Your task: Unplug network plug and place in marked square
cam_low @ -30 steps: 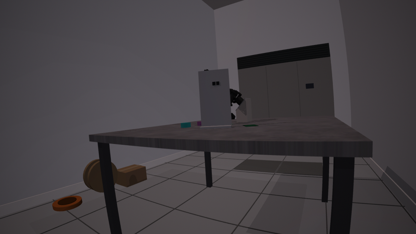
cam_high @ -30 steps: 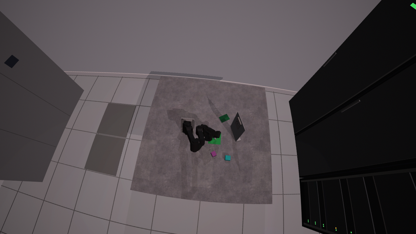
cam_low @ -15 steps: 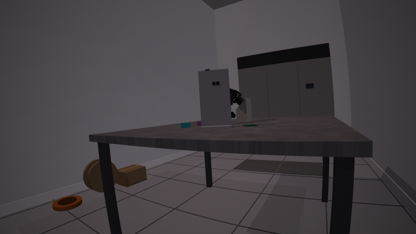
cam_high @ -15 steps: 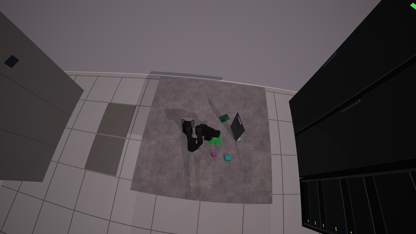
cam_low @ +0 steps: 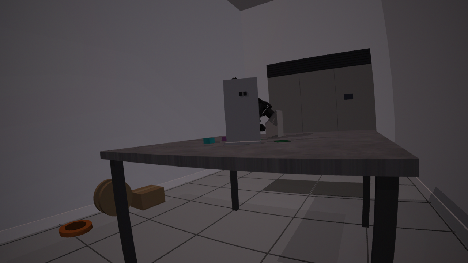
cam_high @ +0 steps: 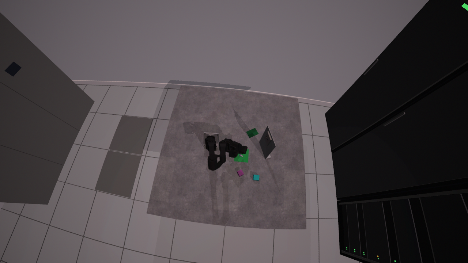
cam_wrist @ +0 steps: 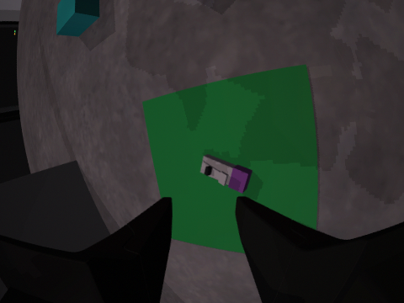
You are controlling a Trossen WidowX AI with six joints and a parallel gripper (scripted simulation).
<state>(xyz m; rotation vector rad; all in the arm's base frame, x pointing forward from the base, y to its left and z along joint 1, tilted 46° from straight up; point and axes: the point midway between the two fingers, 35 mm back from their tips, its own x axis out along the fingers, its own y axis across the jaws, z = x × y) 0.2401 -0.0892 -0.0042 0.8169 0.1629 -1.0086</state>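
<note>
Now: the network plug 30 mm below my gripper tip, 10 mm to the right of it and 10 mm ahead of it. Round my gripper tip: teal cube (190 mm to the right, 140 mm ahead, 20 mm below); grey upright panel (200 mm ahead, 110 mm above, 60 mm to the left); magenta cube (160 mm to the right, 30 mm below, 10 mm ahead).
</note>
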